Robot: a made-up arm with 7 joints. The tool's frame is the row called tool.
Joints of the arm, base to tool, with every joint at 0 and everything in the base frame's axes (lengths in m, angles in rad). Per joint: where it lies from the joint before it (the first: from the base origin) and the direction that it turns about. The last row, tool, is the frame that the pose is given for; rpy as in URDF.
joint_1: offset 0.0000 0.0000 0.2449 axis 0 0 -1
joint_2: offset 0.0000 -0.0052 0.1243 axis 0 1 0
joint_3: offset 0.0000 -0.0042 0.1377 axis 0 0 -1
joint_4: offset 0.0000 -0.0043 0.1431 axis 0 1 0
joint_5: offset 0.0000 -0.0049 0.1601 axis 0 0 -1
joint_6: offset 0.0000 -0.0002 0.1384 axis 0 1 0
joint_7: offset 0.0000 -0.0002 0.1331 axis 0 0 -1
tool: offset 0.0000 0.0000 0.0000 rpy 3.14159 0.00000 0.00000
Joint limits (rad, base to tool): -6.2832..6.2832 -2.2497..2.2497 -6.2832..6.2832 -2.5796..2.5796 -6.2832..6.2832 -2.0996..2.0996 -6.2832..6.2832
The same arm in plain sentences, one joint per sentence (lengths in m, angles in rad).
The arm has seven revolute joints in a row. What follows holds with every joint at zero, and every direction is one of the base frame's.
Joint 1 lies 0.2449 m along +z from the base frame's origin and rotates about -z, from -6.2832 to 6.2832 rad.
Joint 2 lies 0.0052 m along -y and 0.1243 m along +z from joint 1 and rotates about +y, from -2.2497 to 2.2497 rad.
Joint 3 lies 0.0042 m along -y and 0.1377 m along +z from joint 2 and rotates about -z, from -6.2832 to 6.2832 rad.
Joint 4 lies 0.0043 m along -y and 0.1431 m along +z from joint 3 and rotates about +y, from -2.5796 to 2.5796 rad.
Joint 5 lies 0.0049 m along -y and 0.1601 m along +z from joint 4 and rotates about -z, from -6.2832 to 6.2832 rad.
Joint 6 lies 0.0002 m along -y and 0.1384 m along +z from joint 5 and rotates about +y, from -2.0996 to 2.0996 rad.
Joint 7 lies 0.0002 m along -y and 0.1331 m along +z from joint 6 and rotates about -z, from -6.2832 to 6.2832 rad.
The tool frame, which is the frame that the pose is given for, lies at the same point as joint 7; its axes are the base frame's turned by roll 3.1416, pitch 0 and yaw 0 rad (as in URDF: about the fixed x, then y, then z).

